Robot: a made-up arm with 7 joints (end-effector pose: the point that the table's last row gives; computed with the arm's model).
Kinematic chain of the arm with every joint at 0, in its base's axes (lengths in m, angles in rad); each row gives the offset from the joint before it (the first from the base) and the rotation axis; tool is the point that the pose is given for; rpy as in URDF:
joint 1: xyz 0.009 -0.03 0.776 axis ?
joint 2: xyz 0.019 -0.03 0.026 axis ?
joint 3: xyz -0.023 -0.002 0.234 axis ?
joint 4: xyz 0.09 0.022 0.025 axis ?
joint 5: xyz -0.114 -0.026 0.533 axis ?
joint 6: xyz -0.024 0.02 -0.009 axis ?
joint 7: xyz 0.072 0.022 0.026 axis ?
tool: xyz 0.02 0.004 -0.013 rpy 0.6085 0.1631 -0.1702
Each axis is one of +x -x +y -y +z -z.
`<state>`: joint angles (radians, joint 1 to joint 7).
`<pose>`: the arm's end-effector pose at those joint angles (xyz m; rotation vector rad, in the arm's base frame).
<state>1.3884 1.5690 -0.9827 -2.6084 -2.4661 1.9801 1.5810</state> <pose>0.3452 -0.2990 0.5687 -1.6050 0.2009 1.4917</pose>
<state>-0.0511 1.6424 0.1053 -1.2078 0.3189 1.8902 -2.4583</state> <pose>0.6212 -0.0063 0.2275 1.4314 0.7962 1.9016</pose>
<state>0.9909 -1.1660 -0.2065 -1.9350 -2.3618 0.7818 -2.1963</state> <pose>0.2643 -0.0308 1.4112 -0.6284 1.0996 0.3980</pose>
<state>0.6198 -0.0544 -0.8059 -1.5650 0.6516 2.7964 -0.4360</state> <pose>0.6160 -0.2193 1.3203 0.8753 -1.2377 0.0510</pose>
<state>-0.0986 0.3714 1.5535 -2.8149 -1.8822 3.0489 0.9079</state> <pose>-0.1266 0.2605 0.6414 0.6235 0.4741 2.1714</pose>
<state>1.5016 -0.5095 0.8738 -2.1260 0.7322 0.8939 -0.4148</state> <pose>-0.4833 0.3192 1.0311 -0.6464 1.6286 1.7928</pose>
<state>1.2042 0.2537 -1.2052 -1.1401 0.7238 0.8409 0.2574</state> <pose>0.6770 0.1375 1.3440 0.8903 0.6176 -0.2606</pose>
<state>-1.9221 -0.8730 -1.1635 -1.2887 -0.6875 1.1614 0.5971</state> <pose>-0.5019 0.3847 1.3309 0.2057 0.9998 1.9503</pose>
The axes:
joint 1: +z
joint 2: +y
joint 3: +z
joint 4: -y
joint 5: +z
joint 6: -y
joint 7: -z

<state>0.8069 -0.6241 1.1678 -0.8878 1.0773 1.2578 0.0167</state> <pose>-0.4952 0.0255 1.5150 0.6712 0.9769 2.3688</pose>
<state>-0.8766 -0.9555 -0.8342 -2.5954 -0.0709 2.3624 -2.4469</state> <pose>-0.0793 -0.5352 1.0385 -0.1322 -0.0656 0.6314</pose>
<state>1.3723 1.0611 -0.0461 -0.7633 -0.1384 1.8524 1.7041</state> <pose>0.2086 0.8398 0.8830 0.6711 -0.1607 -0.4633</pose>
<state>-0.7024 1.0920 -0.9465 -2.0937 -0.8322 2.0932 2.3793</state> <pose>-0.1083 -0.6200 0.4832 -1.9167 -0.5163 -2.1196</pose>
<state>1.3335 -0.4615 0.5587 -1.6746 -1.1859 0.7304 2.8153</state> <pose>-0.2144 0.4130 1.2945 1.2382 -1.6685 -1.2216</pose>
